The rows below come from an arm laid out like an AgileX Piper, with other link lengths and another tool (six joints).
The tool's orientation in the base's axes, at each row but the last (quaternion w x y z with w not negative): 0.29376 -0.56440 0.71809 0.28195; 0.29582 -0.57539 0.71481 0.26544; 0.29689 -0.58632 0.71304 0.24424; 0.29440 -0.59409 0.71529 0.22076; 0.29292 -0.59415 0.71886 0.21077
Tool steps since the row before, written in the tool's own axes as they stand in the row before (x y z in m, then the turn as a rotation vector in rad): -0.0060 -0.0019 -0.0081 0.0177 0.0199 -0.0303; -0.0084 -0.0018 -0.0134 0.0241 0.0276 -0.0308; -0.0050 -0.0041 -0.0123 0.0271 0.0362 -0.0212; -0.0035 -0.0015 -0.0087 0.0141 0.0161 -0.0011; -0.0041 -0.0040 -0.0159 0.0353 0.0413 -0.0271
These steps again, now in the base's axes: 0.0022 -0.0025 0.0097 -0.0259 -0.0297 0.0086; 0.0016 -0.0044 0.0152 -0.0346 -0.0328 0.0046; 0.0030 -0.0059 0.0122 -0.0421 -0.0265 -0.0043; 0.0005 -0.0036 0.0088 -0.0177 -0.0077 -0.0094; 0.0017 -0.0082 0.0147 -0.0493 -0.0350 -0.0055
